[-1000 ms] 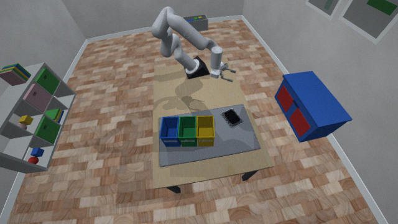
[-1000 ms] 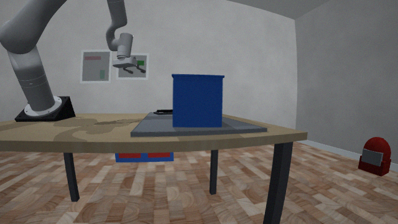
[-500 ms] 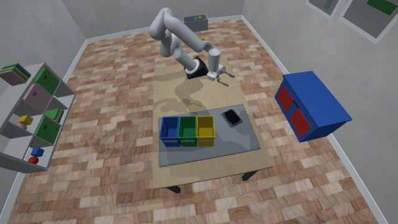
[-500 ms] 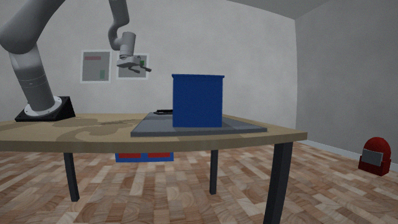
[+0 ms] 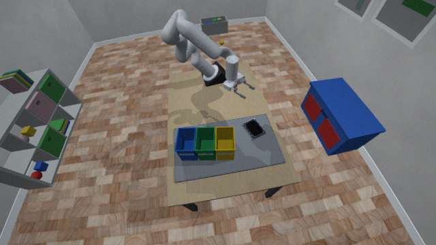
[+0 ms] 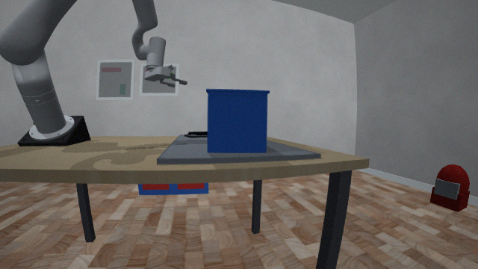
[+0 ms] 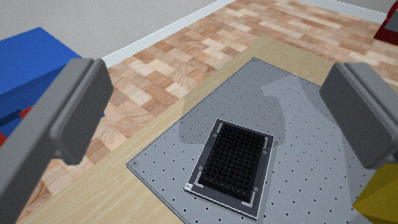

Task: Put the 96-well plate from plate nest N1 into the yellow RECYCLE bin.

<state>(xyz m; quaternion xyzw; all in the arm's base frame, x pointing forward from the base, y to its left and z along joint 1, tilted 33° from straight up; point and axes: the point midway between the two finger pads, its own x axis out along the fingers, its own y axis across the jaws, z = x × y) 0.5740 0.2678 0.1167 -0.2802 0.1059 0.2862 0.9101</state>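
Right now my hand is 14 cm short of the black 96-well plate, 3 cm to the right of it and 27 cm above it. Also, from my hand: plate nest N1: 14 cm ahead, 3 cm to the left, 29 cm below; then green bin: 22 cm ahead, 37 cm to the right, 21 cm below; then yellow bin: 25 cm ahead, 24 cm to the right, 21 cm below.
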